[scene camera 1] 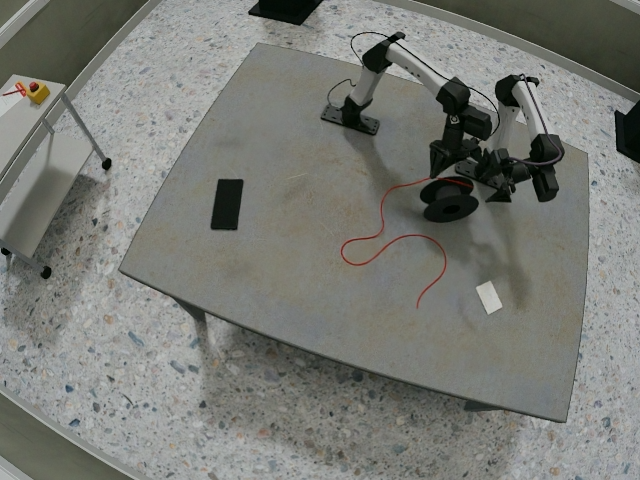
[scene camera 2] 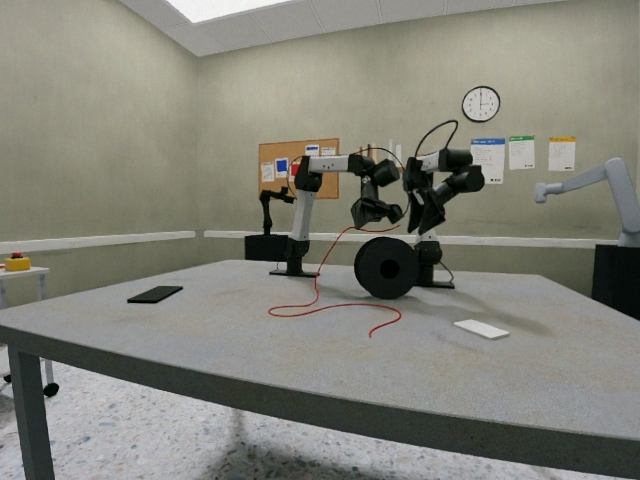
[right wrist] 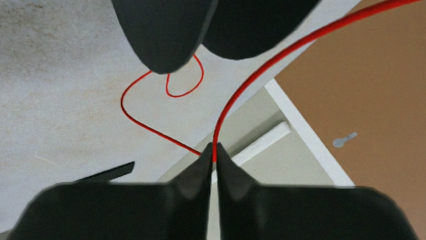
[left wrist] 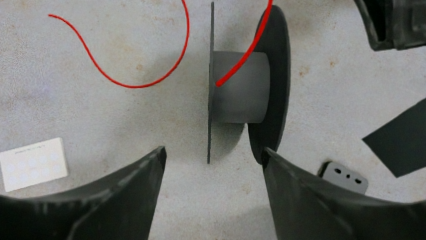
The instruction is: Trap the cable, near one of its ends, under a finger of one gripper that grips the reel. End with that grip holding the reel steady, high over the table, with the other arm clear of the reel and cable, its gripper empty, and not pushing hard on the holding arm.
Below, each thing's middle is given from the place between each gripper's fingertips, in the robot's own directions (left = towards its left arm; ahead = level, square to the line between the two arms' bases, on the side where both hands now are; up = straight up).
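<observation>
My left hand (scene camera 2: 413,233) is 80 mm to the left of the black reel (scene camera 2: 388,268) and 10 mm short of it, and it is 110 mm above the reel.
As for my right hand (scene camera 1: 431,178), I have it 30 mm past the black reel and 80 mm to the right of it. The hand is 120 mm above the reel.
</observation>
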